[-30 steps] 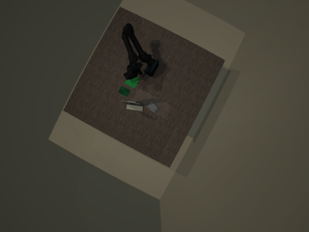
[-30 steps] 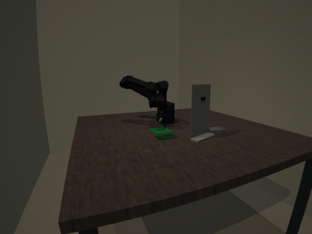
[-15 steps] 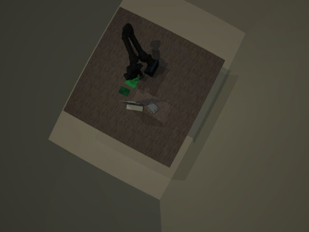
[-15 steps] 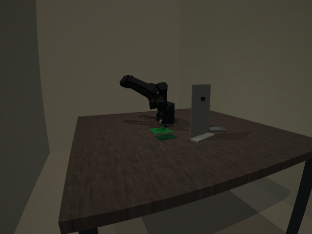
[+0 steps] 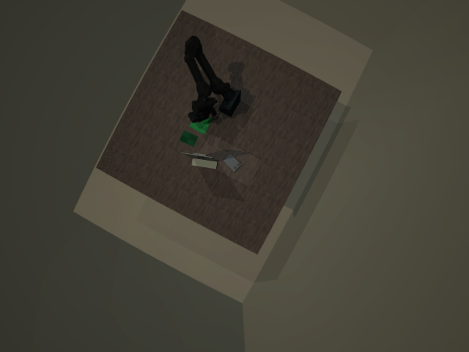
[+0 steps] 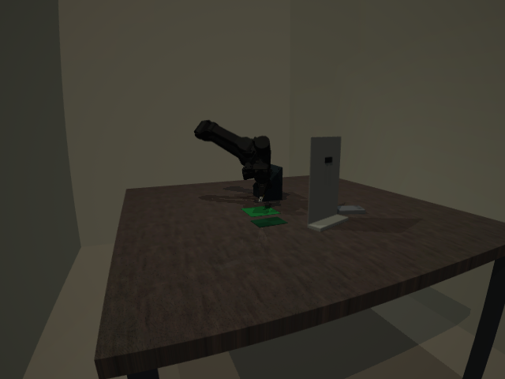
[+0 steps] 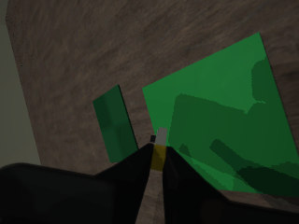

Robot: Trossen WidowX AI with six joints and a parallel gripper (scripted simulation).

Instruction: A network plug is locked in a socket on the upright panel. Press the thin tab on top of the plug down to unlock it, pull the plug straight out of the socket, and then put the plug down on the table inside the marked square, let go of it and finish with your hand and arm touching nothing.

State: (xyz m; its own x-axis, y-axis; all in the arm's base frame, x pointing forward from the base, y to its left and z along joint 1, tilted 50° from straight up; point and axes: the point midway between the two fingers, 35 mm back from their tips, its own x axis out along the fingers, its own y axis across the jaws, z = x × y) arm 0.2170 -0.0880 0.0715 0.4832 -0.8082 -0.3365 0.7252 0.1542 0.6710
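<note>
My gripper tip is now 60 mm above the green marked square and 10 mm past it. From my gripper tip the other things lie so: small flat grey box 320 mm to the left, 130 mm ahead, 50 mm below; then grey upright panel 210 mm ahead, 160 mm to the left, 70 mm above; then network plug right at my gripper tip.
</note>
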